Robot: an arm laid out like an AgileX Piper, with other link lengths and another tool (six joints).
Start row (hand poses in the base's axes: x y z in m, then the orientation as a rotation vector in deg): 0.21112 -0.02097 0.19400 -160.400 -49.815 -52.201
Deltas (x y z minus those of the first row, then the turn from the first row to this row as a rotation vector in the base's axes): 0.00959 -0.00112 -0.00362 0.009 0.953 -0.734; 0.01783 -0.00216 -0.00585 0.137 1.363 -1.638; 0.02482 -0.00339 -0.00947 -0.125 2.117 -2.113; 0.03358 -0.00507 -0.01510 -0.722 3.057 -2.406; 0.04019 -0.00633 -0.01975 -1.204 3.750 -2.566; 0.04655 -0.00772 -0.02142 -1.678 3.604 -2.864; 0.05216 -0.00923 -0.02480 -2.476 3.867 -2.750; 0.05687 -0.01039 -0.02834 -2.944 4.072 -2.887; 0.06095 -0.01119 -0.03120 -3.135 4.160 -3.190; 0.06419 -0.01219 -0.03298 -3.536 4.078 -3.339; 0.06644 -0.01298 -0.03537 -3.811 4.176 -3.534; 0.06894 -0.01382 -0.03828 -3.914 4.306 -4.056; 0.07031 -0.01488 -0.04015 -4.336 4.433 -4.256; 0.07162 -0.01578 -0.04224 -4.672 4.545 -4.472
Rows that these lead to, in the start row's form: 0.22071 -0.02209 0.19038 -161.092 -48.712 -50.892; 0.22895 -0.02313 0.18815 -161.677 -47.370 -50.428; 0.23594 -0.02436 0.18453 -162.360 -46.817 -49.320; 0.24470 -0.02604 0.17890 -163.229 -46.706 -47.842; 0.25131 -0.02730 0.17425 -163.860 -46.725 -46.729; 0.25767 -0.02869 0.17258 -164.438 -46.669 -46.883; 0.26328 -0.03020 0.16920 -165.080 -47.332 -46.303; 0.26799 -0.03136 0.16566 -165.601 -47.439 -45.909; 0.27207 -0.03216 0.16280 -165.980 -47.148 -45.770; 0.27531 -0.03316 0.16102 -166.407 -47.233 -45.821; 0.27756 -0.03395 0.15863 -166.787 -47.143 -45.634; 0.28006 -0.03479 0.15572 -167.243 -46.483 -45.474; 0.28143 -0.03585 0.15385 -167.754 -46.480 -45.207; 0.28274 -0.03675 0.15176 167.850 46.301 44.890
